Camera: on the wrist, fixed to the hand. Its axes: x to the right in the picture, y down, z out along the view.
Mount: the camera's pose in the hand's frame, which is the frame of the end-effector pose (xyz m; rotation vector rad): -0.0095 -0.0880 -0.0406 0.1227 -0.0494 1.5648
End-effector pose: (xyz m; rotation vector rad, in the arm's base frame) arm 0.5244 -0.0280 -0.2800 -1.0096 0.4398 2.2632
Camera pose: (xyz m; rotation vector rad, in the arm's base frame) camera 0.6092 0.0136 -0.3037 0.3011 -1.1003 -2.1157
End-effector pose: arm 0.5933 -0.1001 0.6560 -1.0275 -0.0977 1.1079
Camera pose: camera 0.6709 -0.1385 0.7006 -0.8723 0.8697 2.4809
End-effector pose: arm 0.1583 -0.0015 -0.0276 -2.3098 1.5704 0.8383
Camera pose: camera 0.2489 0.0217 -0.0006 0.5040 -2.8532 -0.8118
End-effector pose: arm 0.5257 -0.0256 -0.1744 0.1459 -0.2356 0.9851
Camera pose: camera 0.5997 -0.0720 -0.2174 0.0768 -0.3281 2.5555
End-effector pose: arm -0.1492 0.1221 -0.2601 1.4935 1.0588 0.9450
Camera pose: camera -0.2029 0.1322 -0.3407 2.3791 -0.3504 1.8212
